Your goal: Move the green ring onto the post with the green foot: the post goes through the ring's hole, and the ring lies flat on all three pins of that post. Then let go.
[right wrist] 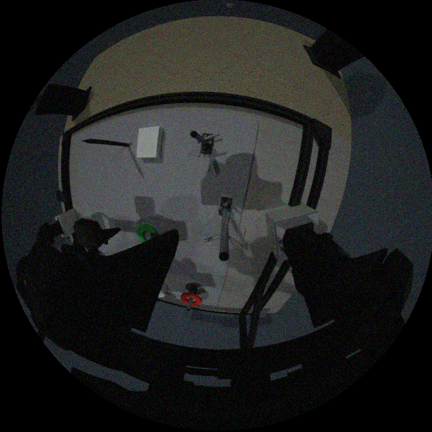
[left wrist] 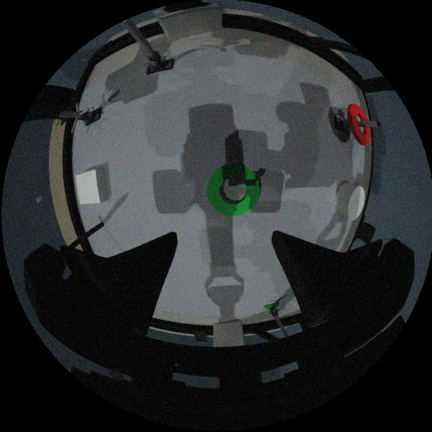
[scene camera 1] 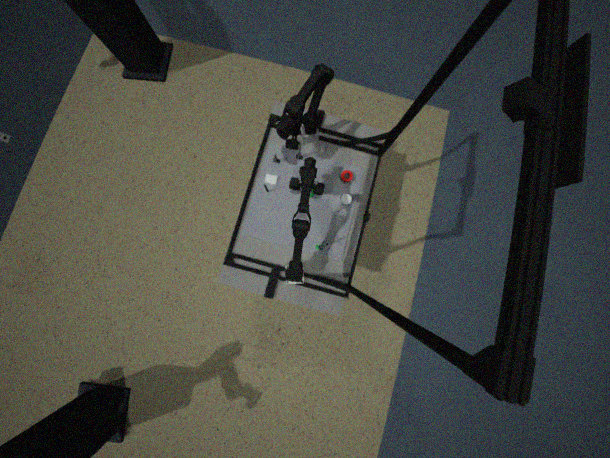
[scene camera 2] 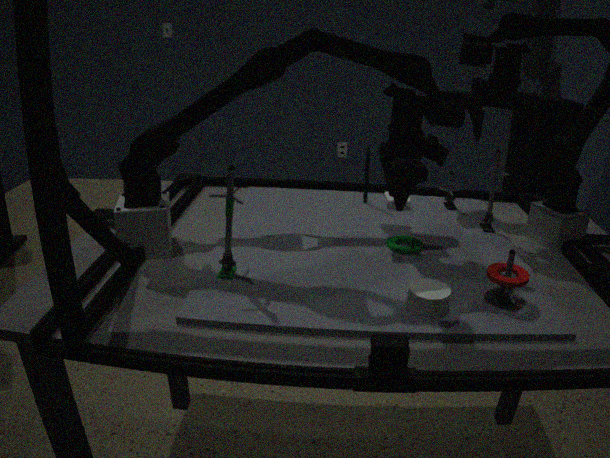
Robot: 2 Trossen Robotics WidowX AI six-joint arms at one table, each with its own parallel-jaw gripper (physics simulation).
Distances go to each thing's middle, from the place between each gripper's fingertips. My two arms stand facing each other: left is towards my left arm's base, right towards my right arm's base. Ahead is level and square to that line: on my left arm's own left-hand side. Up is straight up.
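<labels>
From my right hand, the white box (left wrist: 91, 187) is 18 cm below, 18 cm to the left and 13 cm ahead. The green ring (left wrist: 249, 199) is also 18 cm below my right hand, but 22 cm to the left of it and 11 cm behind it.
As for my left hand, the green ring is 8 cm below it, 2 cm behind it and 2 cm to the right of it, while the white box is 22 cm ahead of that same hand, 7 cm to the right of it and 7 cm below it.
</labels>
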